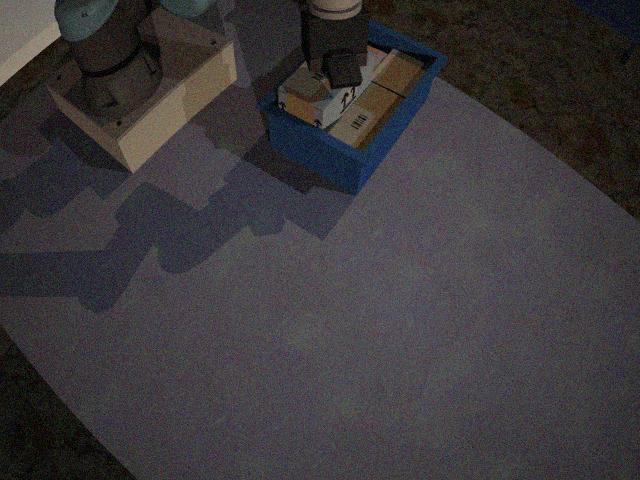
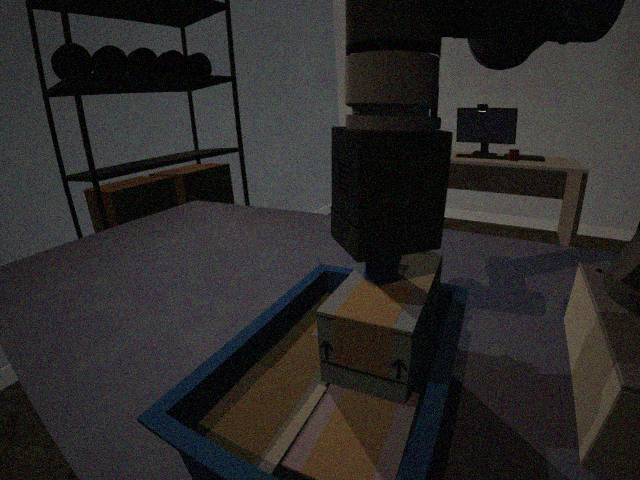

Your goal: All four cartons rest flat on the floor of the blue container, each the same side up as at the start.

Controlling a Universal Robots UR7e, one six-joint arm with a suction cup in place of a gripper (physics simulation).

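Pixels of known places: end effector, tool point: (image 2: 380, 287); arm's base, origin of the base link: (image 1: 123, 85).
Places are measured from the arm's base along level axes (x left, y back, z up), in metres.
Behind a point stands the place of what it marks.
Observation:
The blue container (image 1: 315, 152) @[z -0.044, x 0.157, y -0.334 m] (image 2: 222, 361) @[z 0.018, x 0.372, y -0.369 m] holds the cartons. A brown carton with a barcode label (image 1: 356, 124) @[z -0.011, x 0.226, y -0.353 m] and another brown carton (image 1: 405, 69) @[z -0.010, x 0.389, y -0.323 m] (image 2: 263, 395) @[z -0.010, x 0.360, y -0.333 m] lie flat in a row along one long side. A carton with pinkish edges (image 2: 336, 434) @[z -0.012, x 0.352, y -0.258 m] lies flat in the other row. The fourth carton (image 1: 333, 105) @[z 0.047, x 0.191, y -0.333 m] (image 2: 364, 353) @[z 0.035, x 0.304, y -0.265 m], with arrows pointing up, is upright, its top above the rim. My suction gripper (image 1: 343, 82) @[z 0.052, x 0.229, y -0.294 m] (image 2: 382, 276) is on its top face, holding it. Its underside is hidden, so I cannot tell its gap above the floor.
The robot's wooden base box (image 1: 175, 121) @[z -0.074, x 0.043, y -0.091 m] (image 2: 589, 361) @[z -0.043, x 0.110, y -0.082 m] stands beside the container on the table (image 1: 387, 310) @[z -0.102, x 0.069, y -0.580 m] (image 2: 155, 279) @[z -0.102, x 0.250, y -0.865 m]. A shelf unit (image 2: 240, 129) and a desk with a monitor (image 2: 485, 126) are in the background.

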